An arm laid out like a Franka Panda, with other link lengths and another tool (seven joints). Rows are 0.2 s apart.
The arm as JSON. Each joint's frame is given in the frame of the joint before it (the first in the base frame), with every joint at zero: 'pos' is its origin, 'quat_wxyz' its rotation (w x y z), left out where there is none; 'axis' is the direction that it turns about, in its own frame. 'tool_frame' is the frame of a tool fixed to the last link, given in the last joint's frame.
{
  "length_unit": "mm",
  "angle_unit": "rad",
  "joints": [
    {
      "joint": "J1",
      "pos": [
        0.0,
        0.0,
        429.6
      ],
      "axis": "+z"
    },
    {
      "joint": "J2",
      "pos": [
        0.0,
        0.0,
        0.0
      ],
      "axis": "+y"
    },
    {
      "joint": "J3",
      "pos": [
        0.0,
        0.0,
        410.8
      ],
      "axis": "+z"
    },
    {
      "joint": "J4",
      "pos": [
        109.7,
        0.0,
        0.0
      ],
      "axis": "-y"
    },
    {
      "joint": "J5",
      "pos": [
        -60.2,
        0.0,
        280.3
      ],
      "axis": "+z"
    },
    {
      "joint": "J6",
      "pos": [
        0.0,
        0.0,
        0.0
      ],
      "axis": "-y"
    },
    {
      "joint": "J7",
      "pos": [
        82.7,
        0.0,
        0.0
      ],
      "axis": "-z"
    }
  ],
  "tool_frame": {
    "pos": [
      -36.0,
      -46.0,
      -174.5
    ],
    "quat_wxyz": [
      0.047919,
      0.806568,
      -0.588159,
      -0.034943
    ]
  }
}
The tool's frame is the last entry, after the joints.
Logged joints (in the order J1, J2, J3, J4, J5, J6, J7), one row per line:
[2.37, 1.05, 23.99, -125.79, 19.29, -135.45, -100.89]
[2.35, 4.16, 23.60, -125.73, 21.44, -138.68, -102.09]
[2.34, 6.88, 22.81, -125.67, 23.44, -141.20, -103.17]
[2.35, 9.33, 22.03, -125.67, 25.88, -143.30, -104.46]
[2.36, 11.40, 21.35, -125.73, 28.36, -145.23, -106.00]
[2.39, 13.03, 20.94, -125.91, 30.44, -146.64, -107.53]
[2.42, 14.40, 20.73, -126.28, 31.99, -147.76, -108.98]
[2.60, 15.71, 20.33, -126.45, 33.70, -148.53, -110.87]
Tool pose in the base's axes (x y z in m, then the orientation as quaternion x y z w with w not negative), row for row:
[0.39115, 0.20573, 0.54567, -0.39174, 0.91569, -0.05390, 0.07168]
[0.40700, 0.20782, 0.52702, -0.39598, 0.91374, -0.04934, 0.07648]
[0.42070, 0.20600, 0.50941, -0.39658, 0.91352, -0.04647, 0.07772]
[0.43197, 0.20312, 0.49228, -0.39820, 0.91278, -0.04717, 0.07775]
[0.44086, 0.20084, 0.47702, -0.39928, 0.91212, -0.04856, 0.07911]
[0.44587, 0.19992, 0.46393, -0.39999, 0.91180, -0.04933, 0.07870]
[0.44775, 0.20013, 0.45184, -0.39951, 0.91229, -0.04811, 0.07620]
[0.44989, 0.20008, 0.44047, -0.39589, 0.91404, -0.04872, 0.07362]
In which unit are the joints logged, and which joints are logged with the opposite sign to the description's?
The joints are logged in degrees. Opposite sign: J5, J6, J7.
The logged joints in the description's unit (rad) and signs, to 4 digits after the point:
[0.0414, 0.0183, 0.4187, -2.1954, -0.3367, 2.3640, 1.7609]
[0.0410, 0.0726, 0.4119, -2.1944, -0.3742, 2.4204, 1.7818]
[0.0408, 0.1201, 0.3981, -2.1934, -0.4091, 2.4644, 1.8007]
[0.0410, 0.1628, 0.3845, -2.1934, -0.4517, 2.5011, 1.8232]
[0.0412, 0.1990, 0.3726, -2.1944, -0.4950, 2.5347, 1.8500]
[0.0417, 0.2274, 0.3655, -2.1975, -0.5313, 2.5594, 1.8768]
[0.0422, 0.2513, 0.3618, -2.2040, -0.5583, 2.5789, 1.9021]
[0.0454, 0.2742, 0.3548, -2.2070, -0.5882, 2.5923, 1.9350]

